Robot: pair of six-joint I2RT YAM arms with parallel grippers.
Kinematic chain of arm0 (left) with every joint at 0, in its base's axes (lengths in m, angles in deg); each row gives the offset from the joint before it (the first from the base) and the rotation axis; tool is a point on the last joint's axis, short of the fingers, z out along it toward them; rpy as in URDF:
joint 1: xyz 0 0 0.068 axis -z
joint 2: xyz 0.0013 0.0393 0.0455 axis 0.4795 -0.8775 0
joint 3: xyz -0.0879 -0.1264 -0.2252 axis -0.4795 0.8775 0
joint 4: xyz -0.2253 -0.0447 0.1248 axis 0.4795 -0.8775 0
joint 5: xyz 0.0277 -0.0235 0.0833 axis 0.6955 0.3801 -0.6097
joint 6: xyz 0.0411 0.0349 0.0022 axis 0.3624 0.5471 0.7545
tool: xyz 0 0 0 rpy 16.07 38.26 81.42
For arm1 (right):
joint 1: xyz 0 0 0.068 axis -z
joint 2: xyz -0.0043 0.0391 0.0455 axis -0.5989 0.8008 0
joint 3: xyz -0.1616 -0.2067 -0.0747 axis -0.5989 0.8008 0
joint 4: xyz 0.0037 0.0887 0.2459 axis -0.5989 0.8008 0
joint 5: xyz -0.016 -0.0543 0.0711 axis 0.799 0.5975 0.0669
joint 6: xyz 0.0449 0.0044 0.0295 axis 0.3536 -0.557 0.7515
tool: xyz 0 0 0 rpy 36.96 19.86 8.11
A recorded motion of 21 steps. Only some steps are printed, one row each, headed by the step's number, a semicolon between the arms.
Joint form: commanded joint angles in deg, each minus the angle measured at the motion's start. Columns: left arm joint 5, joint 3, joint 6, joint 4, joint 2, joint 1; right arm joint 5, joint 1, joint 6, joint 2, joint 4, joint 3.
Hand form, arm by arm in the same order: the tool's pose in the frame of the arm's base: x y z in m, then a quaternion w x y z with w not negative. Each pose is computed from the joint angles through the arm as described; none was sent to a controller.
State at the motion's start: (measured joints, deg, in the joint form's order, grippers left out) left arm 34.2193 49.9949 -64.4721 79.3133 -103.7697 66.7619; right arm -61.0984 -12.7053 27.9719 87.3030 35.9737 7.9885
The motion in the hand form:
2: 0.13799 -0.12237 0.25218 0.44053 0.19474 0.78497 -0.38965; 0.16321 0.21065 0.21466 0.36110 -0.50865 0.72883 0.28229
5: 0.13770 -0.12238 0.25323 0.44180 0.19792 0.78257 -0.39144; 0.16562 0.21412 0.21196 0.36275 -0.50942 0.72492 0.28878
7: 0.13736 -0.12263 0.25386 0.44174 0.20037 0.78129 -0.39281; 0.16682 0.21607 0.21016 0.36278 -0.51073 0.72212 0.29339
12: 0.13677 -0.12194 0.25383 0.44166 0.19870 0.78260 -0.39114; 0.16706 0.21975 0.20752 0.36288 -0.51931 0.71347 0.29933
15: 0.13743 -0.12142 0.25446 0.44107 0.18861 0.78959 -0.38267; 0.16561 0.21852 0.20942 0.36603 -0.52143 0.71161 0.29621
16: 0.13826 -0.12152 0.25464 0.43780 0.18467 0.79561 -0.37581; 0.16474 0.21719 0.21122 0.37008 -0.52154 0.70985 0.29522
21: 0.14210 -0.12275 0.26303 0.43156 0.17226 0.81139 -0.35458; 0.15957 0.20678 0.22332 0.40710 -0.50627 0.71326 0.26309
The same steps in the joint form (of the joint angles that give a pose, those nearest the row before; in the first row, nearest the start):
2: -0.30 0.08 1.22 2.04 1.35 0.39; 1.27 -0.26 -1.99 2.38 -1.41 -0.66
5: 0.02 -0.01 1.45 2.12 1.47 0.39; 0.55 -0.25 -1.89 3.66 -3.24 -0.66
7: 0.23 -0.09 1.57 2.10 1.52 0.48; -0.03 -0.25 -1.88 4.41 -4.27 -0.63
12: -0.02 -0.08 1.51 1.68 1.79 0.47; -0.95 -0.60 -2.56 5.46 -5.64 -0.61
15: -1.43 -0.58 1.05 0.55 1.67 0.48; -0.59 -0.71 -2.96 4.75 -5.20 -0.51
16: -2.14 -1.10 1.01 -0.55 1.29 0.47; -0.43 -0.69 -3.12 4.11 -5.13 -0.35
21: -4.53 -4.42 0.89 -4.71 -0.29 0.48; 4.81 -0.78 -3.40 -0.55 -4.29 0.72

